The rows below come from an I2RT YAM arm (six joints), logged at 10 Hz.
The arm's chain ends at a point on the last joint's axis. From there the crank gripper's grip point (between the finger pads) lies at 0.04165 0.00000 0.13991 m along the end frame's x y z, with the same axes.
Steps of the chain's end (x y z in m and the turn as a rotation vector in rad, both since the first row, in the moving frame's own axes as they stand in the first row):
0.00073, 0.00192, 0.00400, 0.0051, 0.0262, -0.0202
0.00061, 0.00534, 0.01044, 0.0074, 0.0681, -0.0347
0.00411, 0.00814, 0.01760, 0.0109, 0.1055, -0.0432
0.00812, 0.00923, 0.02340, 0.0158, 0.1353, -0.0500
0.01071, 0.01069, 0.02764, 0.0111, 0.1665, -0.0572
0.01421, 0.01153, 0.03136, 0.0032, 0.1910, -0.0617
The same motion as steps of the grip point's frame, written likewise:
0.00436, 0.00033, 0.00286, 0.0051, 0.0262, -0.0202
0.00999, 0.00271, 0.00727, 0.0074, 0.0681, -0.0347
0.01854, 0.00453, 0.01242, 0.0109, 0.1055, -0.0432
0.02650, 0.00452, 0.01647, 0.0158, 0.1353, -0.0500
0.03320, 0.00615, 0.01879, 0.0111, 0.1665, -0.0572
0.03990, 0.00772, 0.02091, 0.0032, 0.1910, -0.0617

